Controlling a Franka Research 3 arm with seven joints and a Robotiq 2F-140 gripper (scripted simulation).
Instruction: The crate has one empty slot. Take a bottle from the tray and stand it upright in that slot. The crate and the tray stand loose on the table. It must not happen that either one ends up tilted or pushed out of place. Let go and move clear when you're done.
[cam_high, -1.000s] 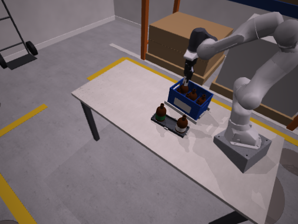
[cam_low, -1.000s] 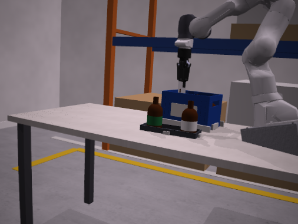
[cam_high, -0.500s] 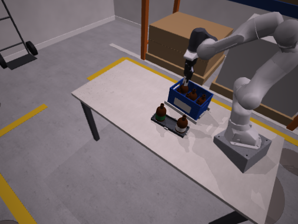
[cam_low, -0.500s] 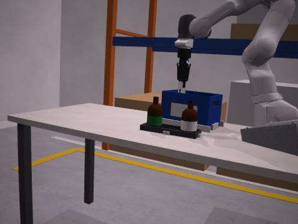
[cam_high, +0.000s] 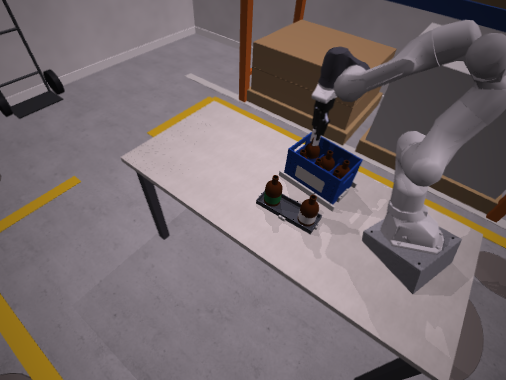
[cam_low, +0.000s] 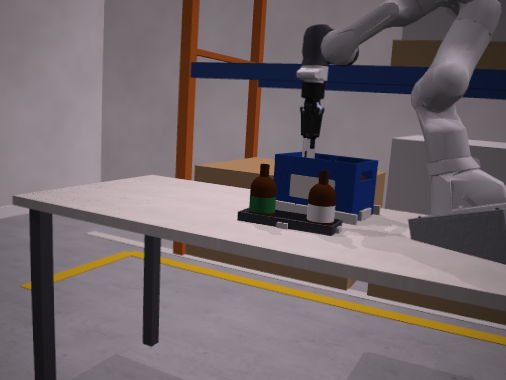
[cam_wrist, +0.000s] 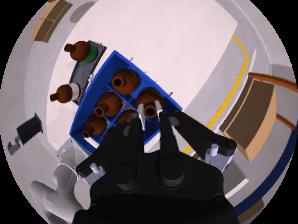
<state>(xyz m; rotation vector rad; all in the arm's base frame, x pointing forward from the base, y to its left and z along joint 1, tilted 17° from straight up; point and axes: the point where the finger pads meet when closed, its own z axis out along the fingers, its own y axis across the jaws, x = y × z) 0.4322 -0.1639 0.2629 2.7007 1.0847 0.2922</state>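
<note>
The blue crate lies 80 mm behind my hand, 60 mm to the left of it and 110 mm below it. Round my hand: tray 50 mm behind, 300 mm to the left, 180 mm below.
</note>
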